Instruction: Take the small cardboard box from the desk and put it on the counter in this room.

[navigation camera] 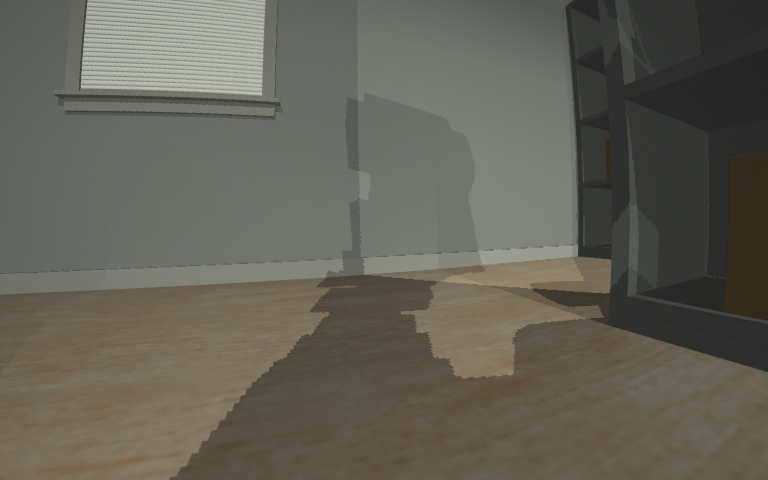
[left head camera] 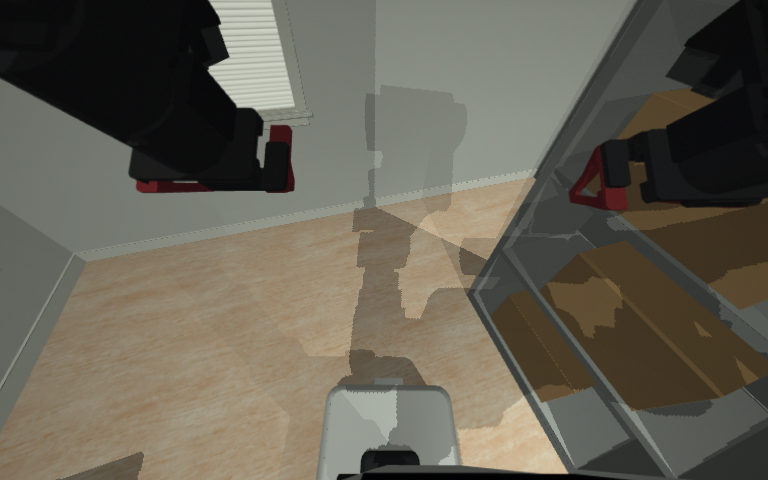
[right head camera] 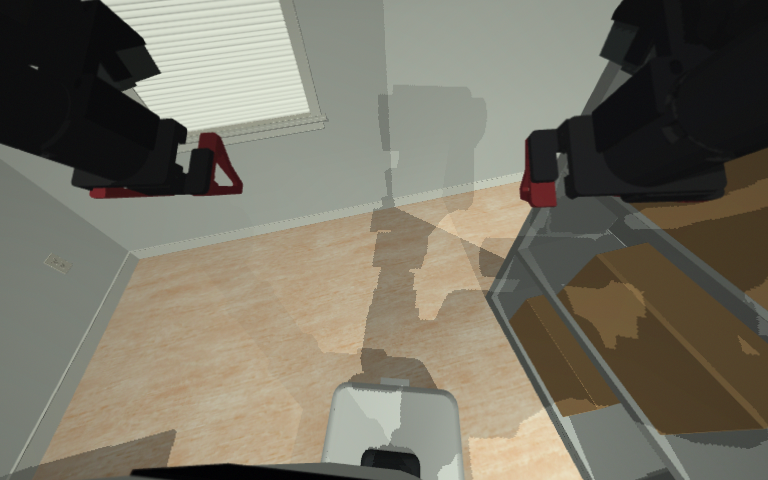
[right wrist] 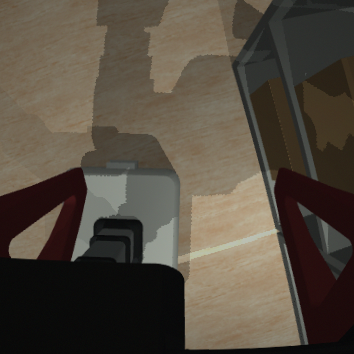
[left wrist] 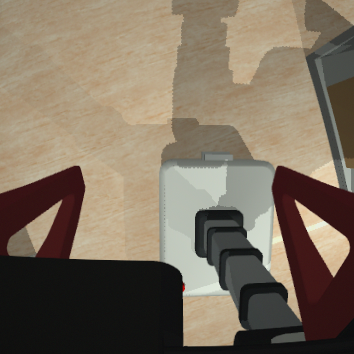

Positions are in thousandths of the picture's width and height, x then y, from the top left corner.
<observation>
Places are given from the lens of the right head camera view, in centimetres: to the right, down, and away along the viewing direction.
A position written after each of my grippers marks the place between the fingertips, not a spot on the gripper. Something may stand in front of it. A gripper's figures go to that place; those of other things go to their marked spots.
my left gripper (right head camera: 271, 395): -23, -7, 34
my right gripper (right head camera: 736, 399): 21, -6, 29
grey shelving unit (right head camera: 722, 509): 77, 2, 116
</observation>
